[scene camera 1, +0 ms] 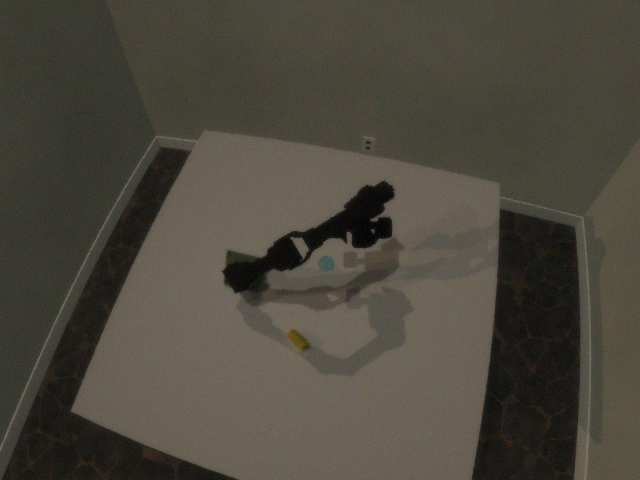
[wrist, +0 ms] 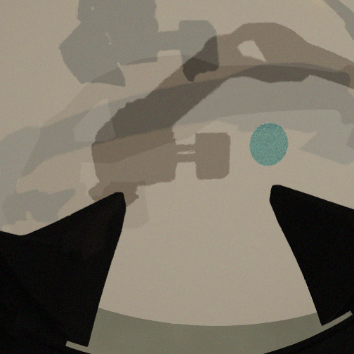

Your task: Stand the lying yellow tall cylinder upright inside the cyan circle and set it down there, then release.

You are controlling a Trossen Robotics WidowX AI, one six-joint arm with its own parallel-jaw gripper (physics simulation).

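Frame: origin at the arm's base, x ahead, y left, z up, level; millimetres.
Seen in the pictures: arm's base at its link origin: (scene camera 1: 244, 271).
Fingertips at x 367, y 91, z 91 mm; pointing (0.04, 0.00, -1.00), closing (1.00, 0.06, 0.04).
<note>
Offsets run from my fingertips to a thing's middle. "spot": to the spot under its first point. Level surfaces: height alone.
The yellow tall cylinder @(dx -166, dy -291, dz -131 mm) (scene camera 1: 297, 339) lies on its side on the white table, in front of the arm in the scene view; it does not show in the wrist view. The cyan circle @(spot: dx -106, dy -4, dz -146 mm) (scene camera 1: 326, 263) (wrist: 269, 144) is a flat disc on the table, between the arm and the cylinder in the scene view, and near the right fingertip in the wrist view. My gripper (scene camera 1: 383, 227) (wrist: 199, 197) is open and empty, raised above the table. It is up and to the right of the circle in the scene view, well away from the cylinder. Its fingers are dark and hard to make out there.
The white table @(dz -148 mm) (scene camera 1: 206, 206) carries a green base plate (scene camera 1: 239, 256) under the arm's base. Several overlapping arm shadows cross the table around the circle and near the cylinder. A wall with an outlet (scene camera 1: 368, 144) stands behind the table's far edge.
</note>
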